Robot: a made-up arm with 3 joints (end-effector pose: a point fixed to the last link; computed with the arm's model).
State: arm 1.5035 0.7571 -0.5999
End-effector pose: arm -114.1 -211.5 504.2 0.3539 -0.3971 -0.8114 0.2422
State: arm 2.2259 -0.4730 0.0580
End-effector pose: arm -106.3 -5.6 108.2 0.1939 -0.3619 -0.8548 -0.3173
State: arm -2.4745 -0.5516 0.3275
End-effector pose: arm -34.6 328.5 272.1 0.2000 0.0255 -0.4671 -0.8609
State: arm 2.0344 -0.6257 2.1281
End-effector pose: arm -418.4 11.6 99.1 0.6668 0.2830 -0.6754 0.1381
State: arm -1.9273 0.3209 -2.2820
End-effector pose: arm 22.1 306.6 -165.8 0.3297 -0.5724 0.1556 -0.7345
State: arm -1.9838 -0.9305 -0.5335
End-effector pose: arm 90.0 285.6 284.9 0.2626 -0.3219 0.1198 -0.9017
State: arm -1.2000 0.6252 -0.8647
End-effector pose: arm 102.1 408.6 285.4 0.1740 0.2302 -0.0369 -0.9567
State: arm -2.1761 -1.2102 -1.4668
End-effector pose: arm -0.1 334.3 155.0 0.2339 -0.6673 0.4280 -0.5628
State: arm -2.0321 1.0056 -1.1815
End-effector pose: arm 145.2 214.9 -14.0 0.2382 0.0268 -0.4399 -0.8654
